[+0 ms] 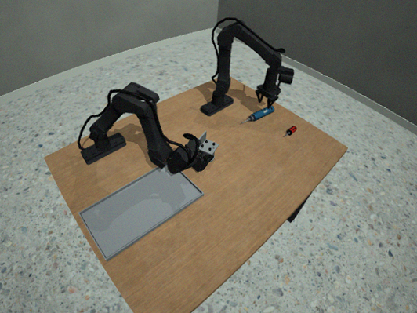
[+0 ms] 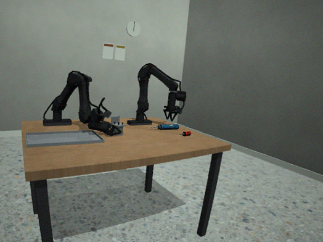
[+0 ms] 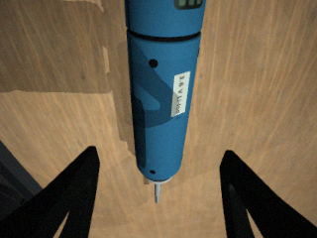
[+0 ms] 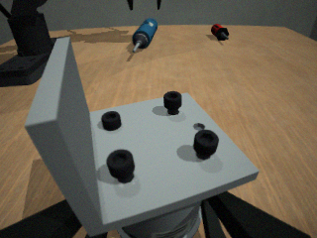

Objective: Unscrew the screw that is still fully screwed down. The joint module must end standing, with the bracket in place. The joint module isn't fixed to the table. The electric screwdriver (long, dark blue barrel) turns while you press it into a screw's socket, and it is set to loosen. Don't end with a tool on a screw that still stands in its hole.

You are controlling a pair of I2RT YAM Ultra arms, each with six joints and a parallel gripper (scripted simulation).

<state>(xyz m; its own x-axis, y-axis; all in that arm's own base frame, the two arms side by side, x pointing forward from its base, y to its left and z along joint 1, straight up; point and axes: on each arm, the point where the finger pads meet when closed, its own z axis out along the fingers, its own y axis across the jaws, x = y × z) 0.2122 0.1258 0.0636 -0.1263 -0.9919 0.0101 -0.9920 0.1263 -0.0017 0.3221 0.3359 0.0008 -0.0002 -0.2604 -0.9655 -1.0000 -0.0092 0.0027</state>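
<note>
Right now the joint module is 1 cm above my right hand. Round my right hand: grey L-shaped bracket (5 cm above); then flat grey tray (7 cm ahead, 35 cm to the right, 2 cm below); then screw (2 cm behind, 1 cm to the left, 4 cm above).
</note>
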